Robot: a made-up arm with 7 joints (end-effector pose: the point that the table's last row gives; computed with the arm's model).
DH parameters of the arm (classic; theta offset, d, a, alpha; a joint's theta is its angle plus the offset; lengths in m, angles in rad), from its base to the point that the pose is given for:
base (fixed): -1.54 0 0.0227 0
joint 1: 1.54 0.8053 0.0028 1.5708
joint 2: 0 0.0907 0.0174 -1.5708
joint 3: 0 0.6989 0.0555 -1.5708
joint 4: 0 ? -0.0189 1.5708
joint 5: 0 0.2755 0.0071 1.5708
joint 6: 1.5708 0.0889 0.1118 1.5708
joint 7: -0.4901 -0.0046 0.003 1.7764
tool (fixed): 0.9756 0.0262 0 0
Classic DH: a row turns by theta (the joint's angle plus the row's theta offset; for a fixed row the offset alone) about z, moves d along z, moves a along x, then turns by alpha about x.
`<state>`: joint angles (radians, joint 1 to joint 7).
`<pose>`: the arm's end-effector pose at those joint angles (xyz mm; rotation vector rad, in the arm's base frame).
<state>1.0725 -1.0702 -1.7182 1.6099 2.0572 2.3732 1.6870</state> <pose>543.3 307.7 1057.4 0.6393 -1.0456 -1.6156</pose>
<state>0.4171 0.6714 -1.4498 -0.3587 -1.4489 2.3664 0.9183</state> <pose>-365.9 -160.2 1557.1 1.5399 0.0566 1.1981</pose>
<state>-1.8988 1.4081 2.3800 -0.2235 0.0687 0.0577 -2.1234</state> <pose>229.9 986.4 1039.9 0.6615 0.8527 -0.8044</pose>
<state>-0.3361 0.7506 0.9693 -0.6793 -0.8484 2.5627 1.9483</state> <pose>-612.9 19.6 1262.3 -0.7717 2.0985 0.1373</pose>
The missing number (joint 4, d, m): 0.09
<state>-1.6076 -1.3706 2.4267 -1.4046 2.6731 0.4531 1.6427</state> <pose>-433.3 -863.3 803.5 0.3542 2.8598 -0.9847</pose>
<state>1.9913 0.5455 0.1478 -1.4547 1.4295 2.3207 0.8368</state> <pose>291.1 -417.8 1396.5 -2.3140 -0.4317 0.3238</pose>
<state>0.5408 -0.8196 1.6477 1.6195 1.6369 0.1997 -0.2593</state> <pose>180.6 462.4 1299.6 1.5565 -0.0130 2.2791</pose>
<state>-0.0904 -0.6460 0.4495 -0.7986 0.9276 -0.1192 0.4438</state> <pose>442.6 -184.8 1714.3 -0.7858 -1.4790 0.4362</pose>
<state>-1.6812 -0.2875 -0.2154 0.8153 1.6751 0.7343 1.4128</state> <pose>-228.4 -624.0 1564.1 0.5300 -0.6818 -1.4232</pose>
